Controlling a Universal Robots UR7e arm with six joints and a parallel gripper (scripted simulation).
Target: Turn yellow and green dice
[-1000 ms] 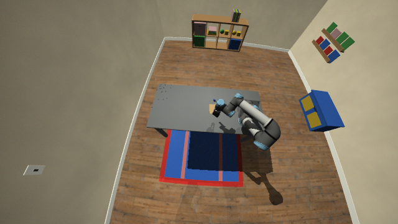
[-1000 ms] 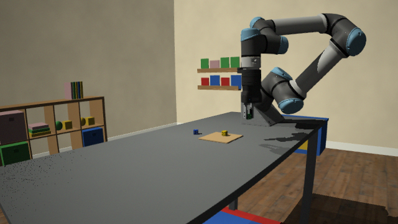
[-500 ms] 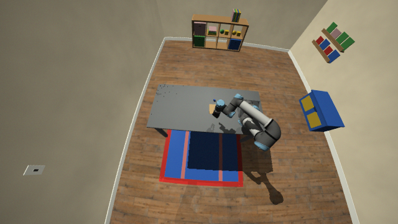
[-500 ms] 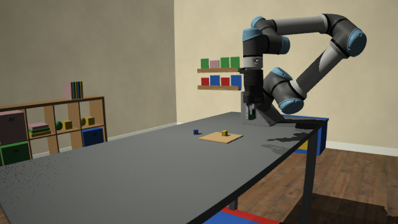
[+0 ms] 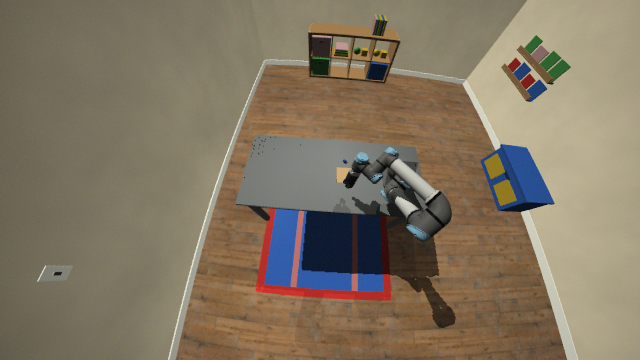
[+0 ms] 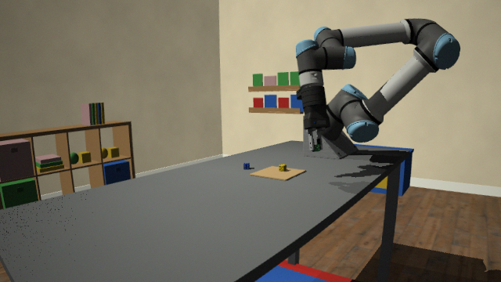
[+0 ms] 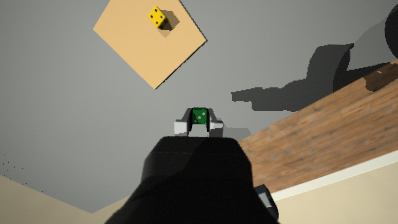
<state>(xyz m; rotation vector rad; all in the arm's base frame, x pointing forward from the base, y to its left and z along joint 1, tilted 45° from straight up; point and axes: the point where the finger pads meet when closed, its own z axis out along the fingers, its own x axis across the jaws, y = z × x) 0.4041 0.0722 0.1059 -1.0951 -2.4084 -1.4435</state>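
The green die is 1 cm below my hand. The rest, counted from my hand: yellow die 4 cm behind, 14 cm to the right, 10 cm below; then tan mat 1 cm behind, 14 cm to the right, 11 cm below; then blue die 1 cm behind, 27 cm to the right, 10 cm below.
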